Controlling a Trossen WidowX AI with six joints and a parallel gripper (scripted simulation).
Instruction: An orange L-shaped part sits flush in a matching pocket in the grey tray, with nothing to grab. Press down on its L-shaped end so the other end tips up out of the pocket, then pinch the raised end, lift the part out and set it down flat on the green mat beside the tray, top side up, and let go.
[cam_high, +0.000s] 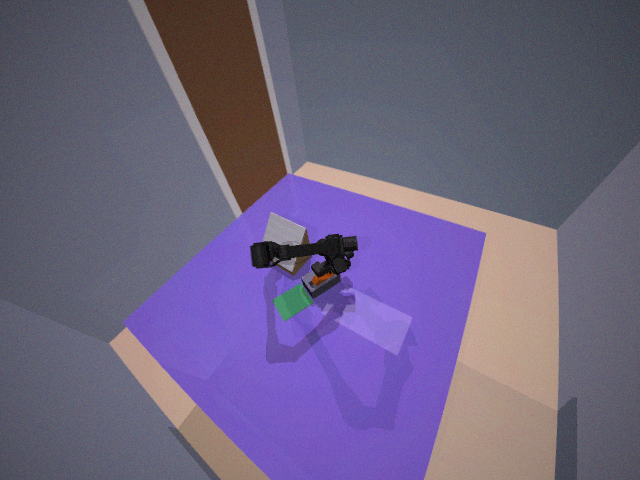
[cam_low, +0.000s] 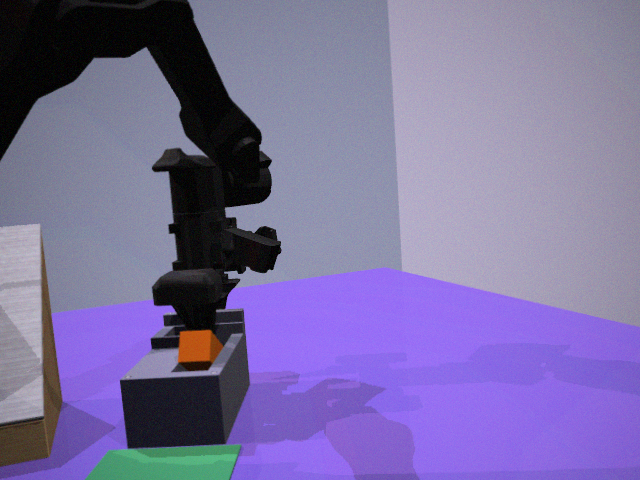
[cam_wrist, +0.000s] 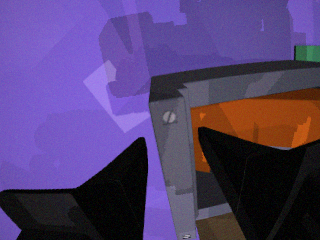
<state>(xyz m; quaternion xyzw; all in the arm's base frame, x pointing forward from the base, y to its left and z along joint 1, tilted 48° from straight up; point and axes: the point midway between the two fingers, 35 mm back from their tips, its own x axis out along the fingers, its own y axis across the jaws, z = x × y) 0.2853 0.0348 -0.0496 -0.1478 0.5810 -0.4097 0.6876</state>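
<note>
The orange L-shaped part lies 4 cm to the right of my gripper tip and 2 cm behind it. The rest, counted from my gripper tip: green mat (20 cm to the right, 9 cm behind, 6 cm below).
</note>
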